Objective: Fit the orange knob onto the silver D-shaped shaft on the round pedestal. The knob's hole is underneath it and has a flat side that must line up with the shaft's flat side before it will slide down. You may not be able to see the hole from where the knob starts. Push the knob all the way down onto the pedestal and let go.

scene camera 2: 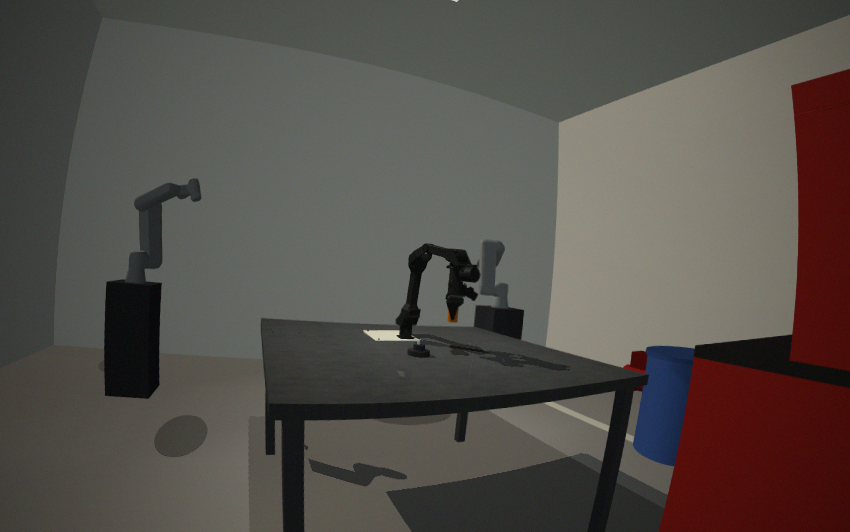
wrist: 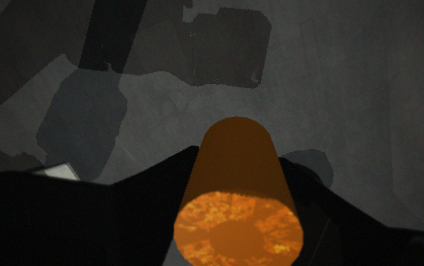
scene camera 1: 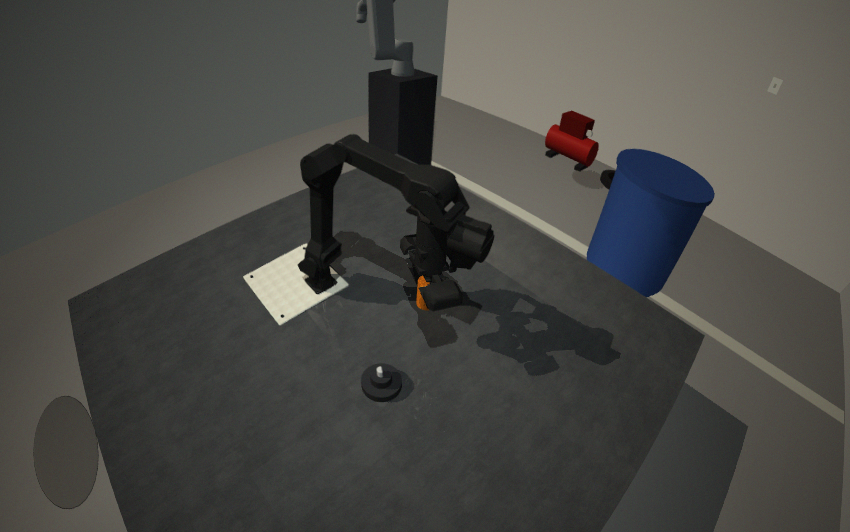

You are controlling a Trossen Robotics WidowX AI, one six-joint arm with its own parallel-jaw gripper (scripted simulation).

Labels:
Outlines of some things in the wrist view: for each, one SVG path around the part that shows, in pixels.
My gripper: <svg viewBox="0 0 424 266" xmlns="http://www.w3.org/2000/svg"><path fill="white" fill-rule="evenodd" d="M278 157L303 231L303 245L298 257L290 266L424 266L424 231L401 227L388 228L353 204L331 192L288 159ZM199 146L192 145L138 174L111 185L37 175L17 170L1 171L0 228L2 231L0 232L0 266L162 266L173 240L174 223L199 152Z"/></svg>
An orange knob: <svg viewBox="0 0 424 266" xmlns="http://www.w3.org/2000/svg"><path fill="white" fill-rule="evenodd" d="M217 121L204 135L174 223L173 237L177 248L193 266L290 266L298 257L303 245L303 231L270 134L264 126L247 117L227 117Z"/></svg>

